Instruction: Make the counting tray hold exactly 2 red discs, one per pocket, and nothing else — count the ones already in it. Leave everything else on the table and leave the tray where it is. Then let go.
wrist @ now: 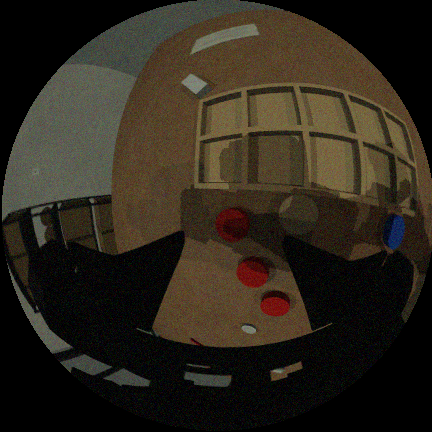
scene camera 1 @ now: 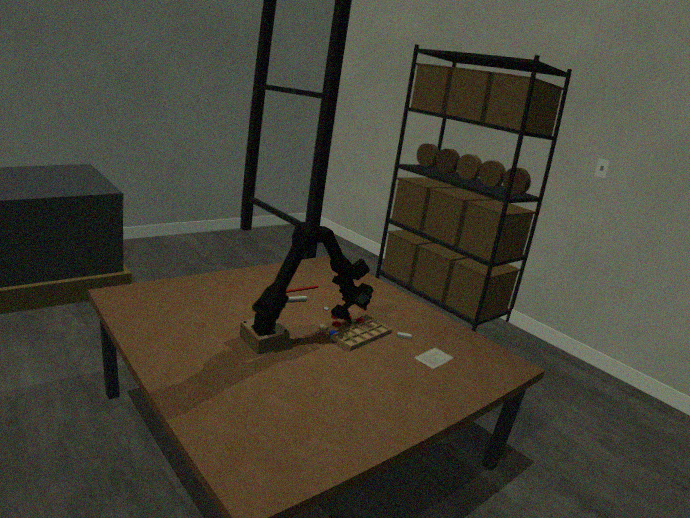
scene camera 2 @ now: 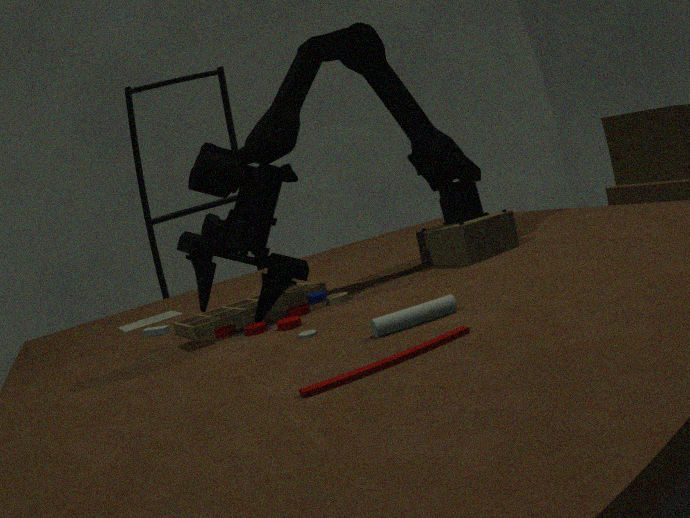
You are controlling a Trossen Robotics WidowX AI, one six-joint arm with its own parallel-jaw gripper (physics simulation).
gripper: open, holds nothing
a wooden counting tray: on the table
a grey card: on the table
